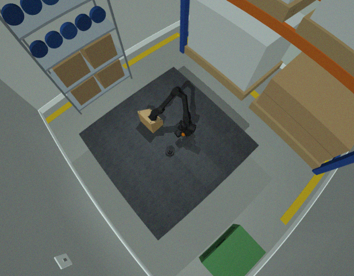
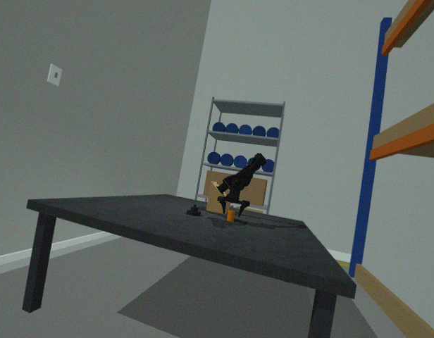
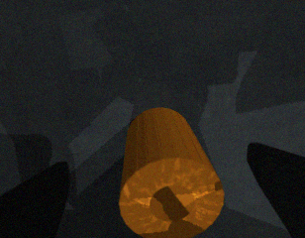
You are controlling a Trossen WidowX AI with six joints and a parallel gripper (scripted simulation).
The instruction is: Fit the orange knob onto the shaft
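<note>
My gripper tip is right at the orange knob. Also, from my gripper tip: dark round pedestal (50 mm ahead, 220 mm to the right).
</note>
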